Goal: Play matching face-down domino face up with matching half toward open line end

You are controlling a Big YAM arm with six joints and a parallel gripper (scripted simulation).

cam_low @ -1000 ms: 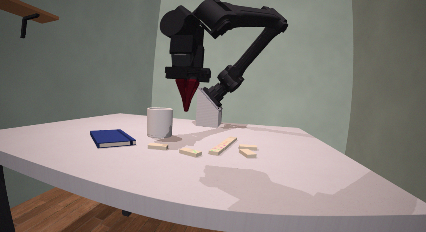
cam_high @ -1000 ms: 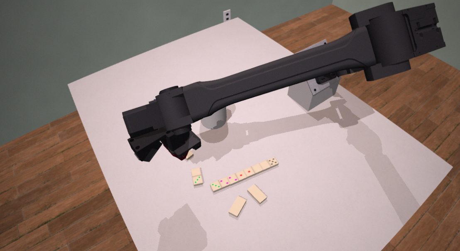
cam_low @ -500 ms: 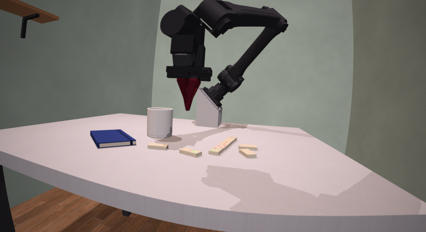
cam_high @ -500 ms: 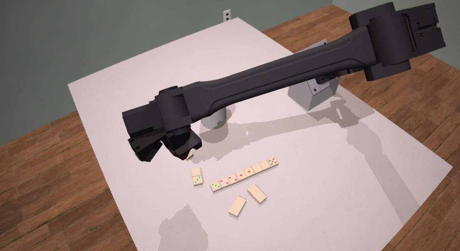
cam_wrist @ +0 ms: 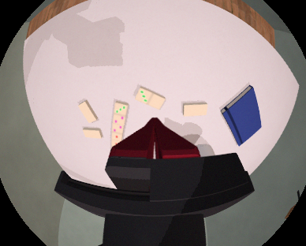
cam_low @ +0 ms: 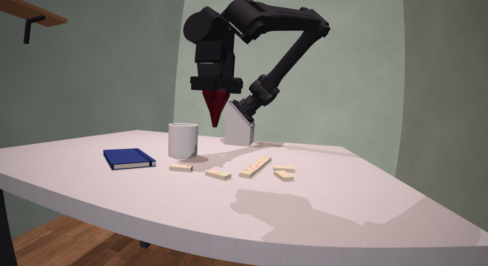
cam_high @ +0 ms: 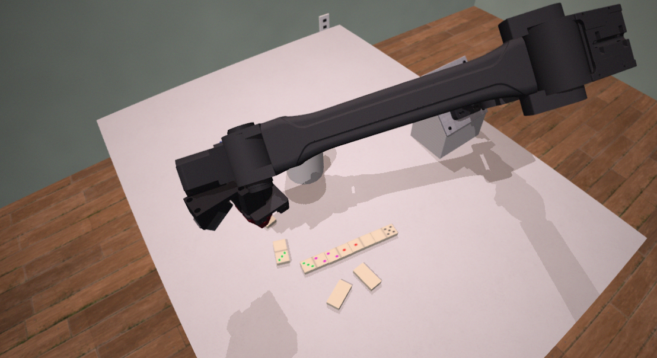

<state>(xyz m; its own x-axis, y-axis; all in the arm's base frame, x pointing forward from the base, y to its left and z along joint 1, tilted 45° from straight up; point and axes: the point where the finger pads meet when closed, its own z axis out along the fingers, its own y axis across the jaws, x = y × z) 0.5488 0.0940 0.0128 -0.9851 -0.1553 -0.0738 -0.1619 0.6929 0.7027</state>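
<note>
Right now my hand is 11 cm above the domino, 2 cm past it and 1 cm to the right of it. Also, from my hand: white mug (17 cm to the right, 17 cm behind, 8 cm below); then blue notebook (26 cm to the right, 11 cm below, 2 cm behind).
</note>
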